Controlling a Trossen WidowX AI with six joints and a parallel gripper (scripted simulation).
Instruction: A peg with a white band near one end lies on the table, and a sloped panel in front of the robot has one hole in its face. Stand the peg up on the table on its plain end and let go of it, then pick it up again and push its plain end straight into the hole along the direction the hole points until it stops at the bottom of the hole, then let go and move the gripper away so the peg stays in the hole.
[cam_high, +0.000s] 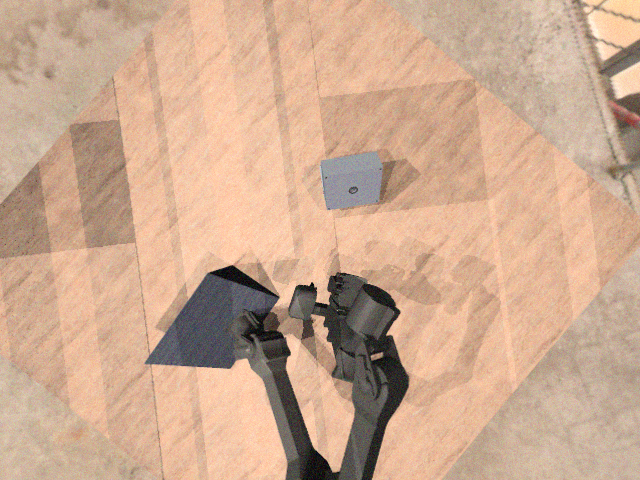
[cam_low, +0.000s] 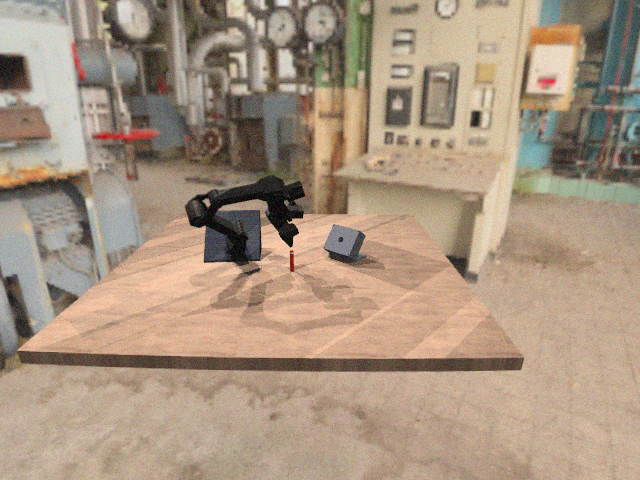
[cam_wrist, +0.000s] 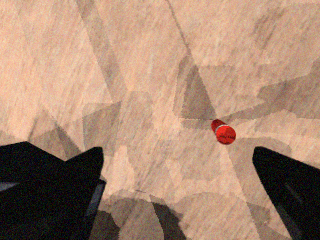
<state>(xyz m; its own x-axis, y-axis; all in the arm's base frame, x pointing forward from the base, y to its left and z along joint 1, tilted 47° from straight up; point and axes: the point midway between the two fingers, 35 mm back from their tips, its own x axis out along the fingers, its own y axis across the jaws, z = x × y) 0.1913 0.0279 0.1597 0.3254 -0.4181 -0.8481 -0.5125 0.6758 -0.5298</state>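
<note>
The red peg is 6 cm below my gripper tip, 2 cm to the right of it and 2 cm ahead of it. Round my gripper tip: sloped grey-blue panel: 21 cm ahead, 14 cm to the left, 5 cm below.
</note>
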